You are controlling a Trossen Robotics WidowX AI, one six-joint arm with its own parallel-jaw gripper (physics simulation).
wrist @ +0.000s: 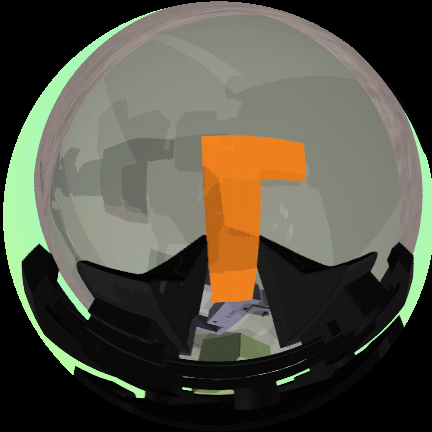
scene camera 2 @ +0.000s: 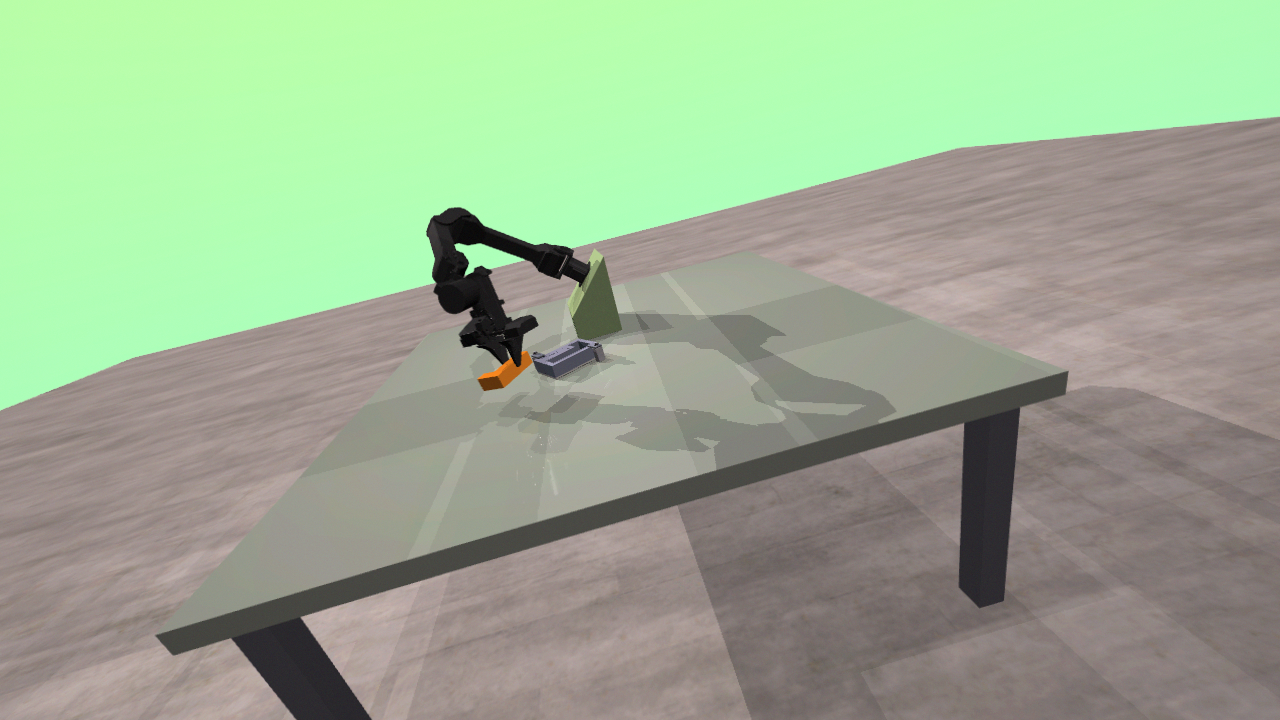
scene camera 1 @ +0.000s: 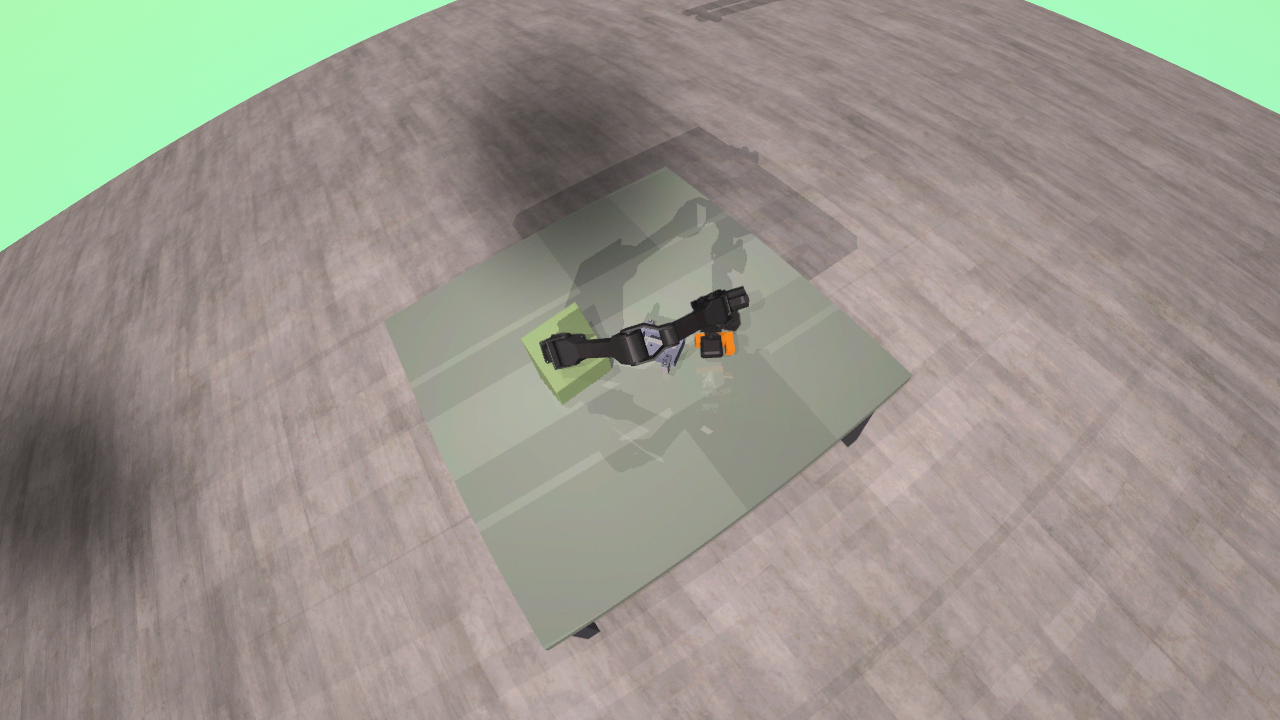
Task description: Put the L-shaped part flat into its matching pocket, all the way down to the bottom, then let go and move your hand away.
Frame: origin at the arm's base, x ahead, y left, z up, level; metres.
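Seen in the pictures: gripper, fingertip midpoint: (wrist: 231, 241) (scene camera 2: 513, 367) (scene camera 1: 710, 340); arm's base at its link origin: (scene camera 2: 585, 274) (scene camera 1: 553, 349).
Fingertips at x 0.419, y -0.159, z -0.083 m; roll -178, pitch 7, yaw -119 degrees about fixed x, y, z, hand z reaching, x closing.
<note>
Pixels of each thing's middle, then the offset from my fingertips to it. Level surfaces: height alone.
- orange L-shaped part at the middle of its body: (wrist: 252, 225) (scene camera 2: 506, 370) (scene camera 1: 714, 344) dx +0.003, dy -0.018, dz -0.003 m
- blue-grey pocket block at the middle of its body: (wrist: 211, 310) (scene camera 2: 567, 355) (scene camera 1: 657, 345) dx -0.128, dy +0.096, dz -0.048 m
- grey-green table at its surface level: dz -0.072 m
The orange L-shaped part (scene camera 1: 729, 344) (scene camera 2: 497, 375) (wrist: 232, 160) is held by its long leg. Its short leg points right at the far end in the wrist view. My gripper (scene camera 1: 712, 345) (scene camera 2: 508, 359) (wrist: 231, 241) is shut on it. In scene camera 2 the part looks tilted and is left of the blue-grey pocket block (scene camera 1: 667, 360) (scene camera 2: 563, 363) (wrist: 230, 316), apart from it. Its height above the table is hard to tell. The arm covers much of the block in scene camera 1, and the part and fingers partly hide it in the wrist view.
The green wedge-shaped base (scene camera 1: 564, 392) (scene camera 2: 597, 311) (wrist: 220, 347) carries the arm and stands behind the block in scene camera 2. All stand on the grey-green table (scene camera 1: 617, 546) (scene camera 2: 402, 528), which bears the arm's shadows.
</note>
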